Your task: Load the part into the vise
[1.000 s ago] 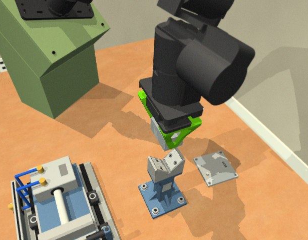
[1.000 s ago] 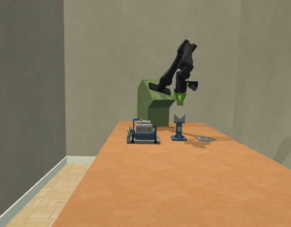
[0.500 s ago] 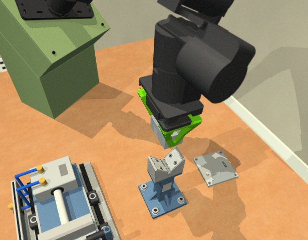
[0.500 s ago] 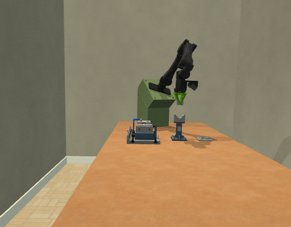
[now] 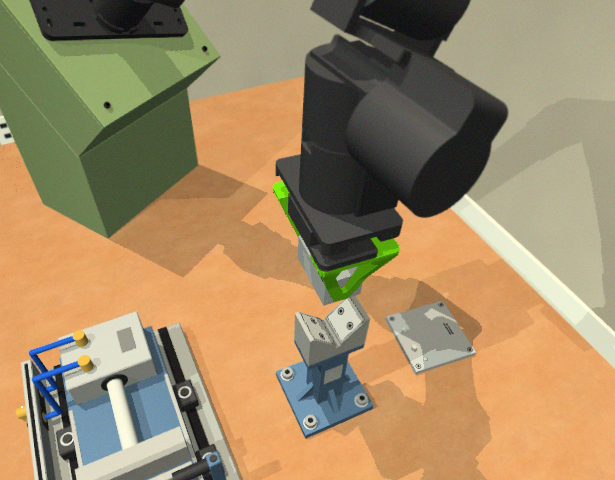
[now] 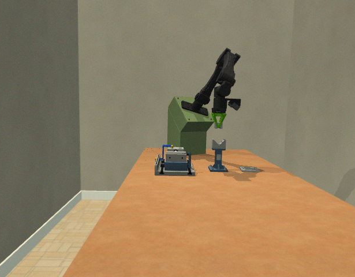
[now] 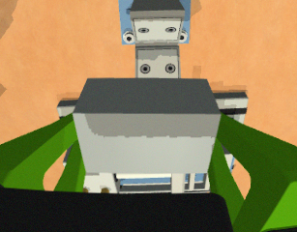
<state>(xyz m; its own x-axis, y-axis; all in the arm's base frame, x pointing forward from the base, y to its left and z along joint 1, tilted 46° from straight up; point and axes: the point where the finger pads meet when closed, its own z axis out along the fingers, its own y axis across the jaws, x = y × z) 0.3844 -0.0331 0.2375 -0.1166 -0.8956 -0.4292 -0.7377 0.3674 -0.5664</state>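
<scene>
Now: the moving jaw 1 cm ahead of my hand, 22 cm to the right of it and 15 cm below it. The rest, counted from my hand: grey part right at my hand; then work stop 5 cm ahead, 17 cm to the right, 14 cm below; then white cylinder rod 4 cm behind, 21 cm to the right, 15 cm below.
</scene>
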